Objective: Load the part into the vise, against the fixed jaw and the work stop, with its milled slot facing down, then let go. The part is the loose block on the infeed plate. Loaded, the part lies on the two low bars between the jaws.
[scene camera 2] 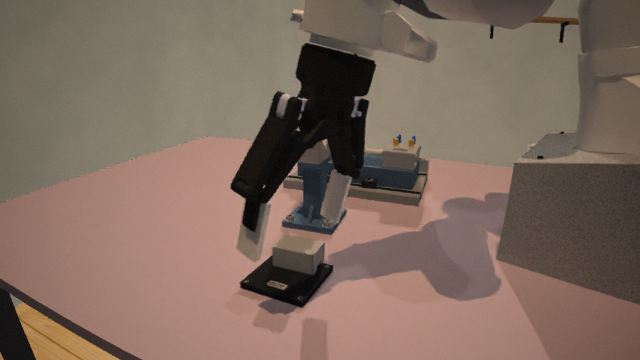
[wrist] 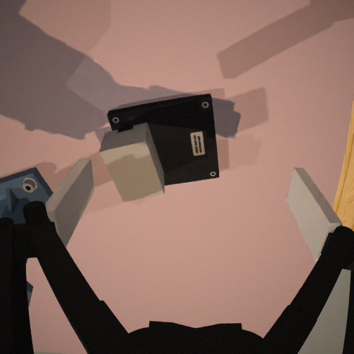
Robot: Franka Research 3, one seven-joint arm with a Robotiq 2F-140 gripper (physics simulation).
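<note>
The part (scene camera 2: 298,255) (wrist: 132,167), a pale grey block, rests on the black infeed plate (scene camera 2: 300,287) (wrist: 177,155), toward one side of it. A small dark notch shows at its far edge in the wrist view; I cannot tell for sure whether this is the milled slot. My gripper (scene camera 2: 292,237) (wrist: 192,179) is open and empty, above the plate area. In the wrist view the part lies nearer the left finger. The vise (scene camera 2: 400,176), blue with a grey jaw block, stands at the back in the scene view, partly hidden by the gripper; its low bars and work stop cannot be made out.
A blue pedestal (scene camera 2: 313,192) with a bolted foot stands between the infeed plate and the vise, behind the right finger in the scene view. Its foot (wrist: 15,187) shows at the left of the wrist view. The robot's grey base block (scene camera 2: 565,215) stands at the right.
</note>
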